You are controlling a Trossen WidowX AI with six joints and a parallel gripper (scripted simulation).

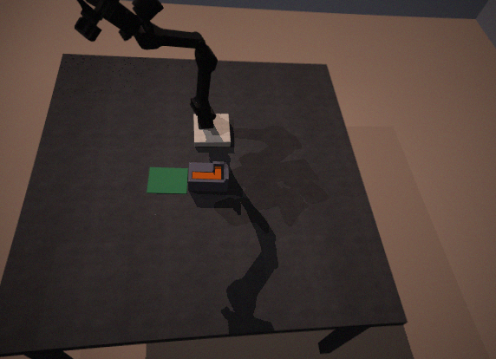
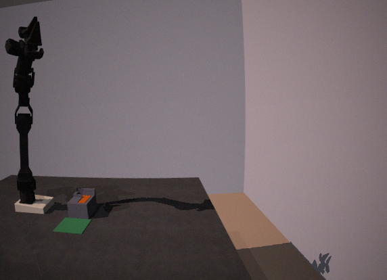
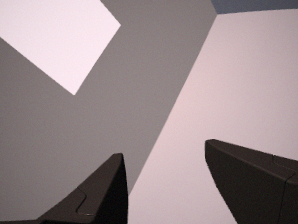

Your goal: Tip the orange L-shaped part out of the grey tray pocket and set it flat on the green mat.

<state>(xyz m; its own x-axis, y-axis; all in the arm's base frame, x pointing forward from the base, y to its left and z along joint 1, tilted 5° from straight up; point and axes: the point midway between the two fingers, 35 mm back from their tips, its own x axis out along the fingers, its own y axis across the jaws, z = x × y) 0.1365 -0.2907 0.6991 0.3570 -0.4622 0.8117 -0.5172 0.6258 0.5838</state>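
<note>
My gripper tip is now 690 mm above the orange L-shaped part, 330 mm to the right of it and 80 mm short of it. Also, from my gripper tip: green mat 750 mm below, 160 mm to the left, 60 mm ahead.
</note>
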